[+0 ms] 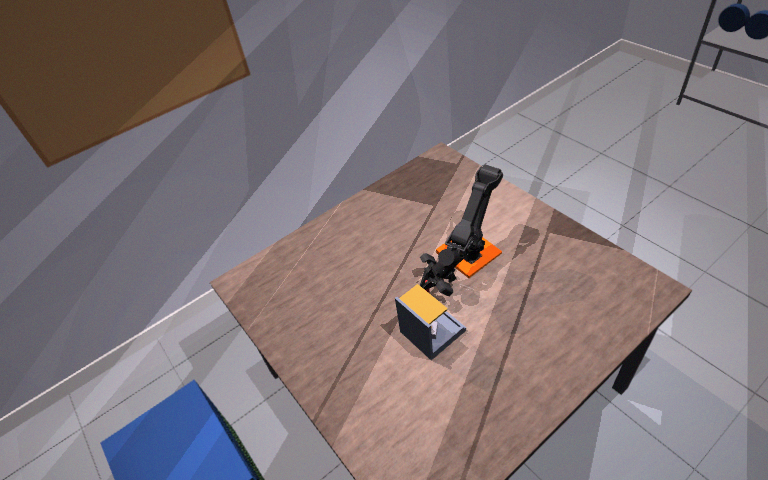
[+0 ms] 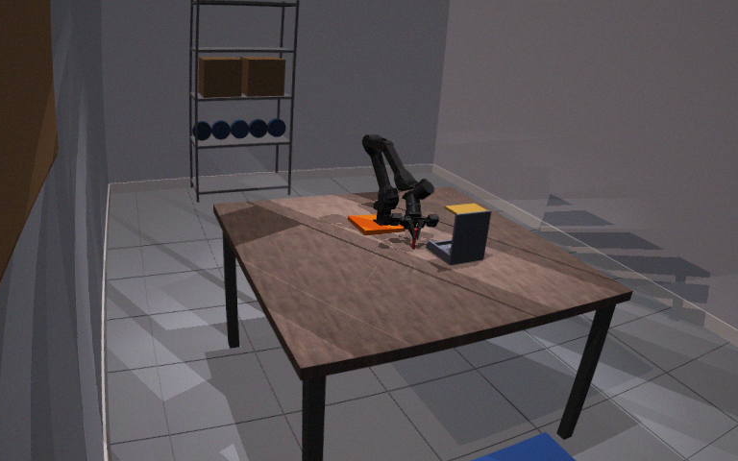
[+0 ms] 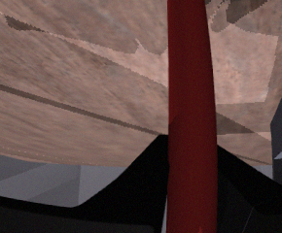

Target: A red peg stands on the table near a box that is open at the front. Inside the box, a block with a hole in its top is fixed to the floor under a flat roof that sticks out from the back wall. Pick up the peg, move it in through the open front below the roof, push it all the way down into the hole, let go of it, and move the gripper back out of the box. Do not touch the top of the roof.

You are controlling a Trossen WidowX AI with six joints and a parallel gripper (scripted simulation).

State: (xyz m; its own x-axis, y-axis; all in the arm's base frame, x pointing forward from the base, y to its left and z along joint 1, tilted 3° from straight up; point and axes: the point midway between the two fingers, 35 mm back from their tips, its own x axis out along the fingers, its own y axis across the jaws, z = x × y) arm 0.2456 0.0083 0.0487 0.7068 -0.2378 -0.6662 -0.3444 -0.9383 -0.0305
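Right now my gripper tip is 110 mm short of the yellow roof, 140 mm to the right of it and 150 mm below it. The rest, counted from my gripper tip: red peg: 30 mm behind, 10 mm to the left, 10 mm below.
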